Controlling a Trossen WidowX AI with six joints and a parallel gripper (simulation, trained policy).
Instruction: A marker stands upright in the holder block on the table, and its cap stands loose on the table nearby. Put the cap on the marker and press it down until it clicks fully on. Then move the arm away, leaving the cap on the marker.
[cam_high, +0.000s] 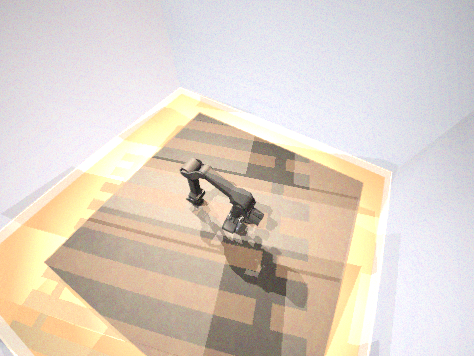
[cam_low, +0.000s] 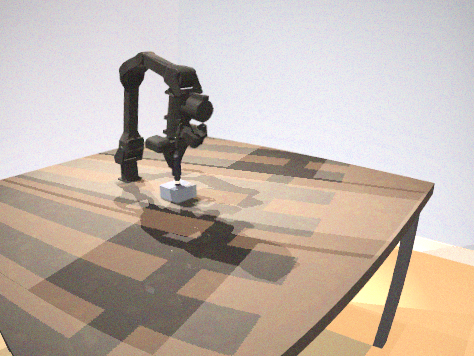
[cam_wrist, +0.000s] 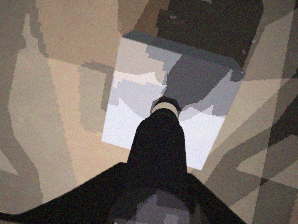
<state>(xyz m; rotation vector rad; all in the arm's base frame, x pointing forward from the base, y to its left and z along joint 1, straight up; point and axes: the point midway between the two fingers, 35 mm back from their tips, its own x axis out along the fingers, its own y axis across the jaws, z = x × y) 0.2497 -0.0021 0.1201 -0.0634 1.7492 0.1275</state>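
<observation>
My gripper tip is now 10 mm short of the holder block and 70 mm above it. The rest, counted from my gripper tip: dark cap 10 mm ahead.
</observation>
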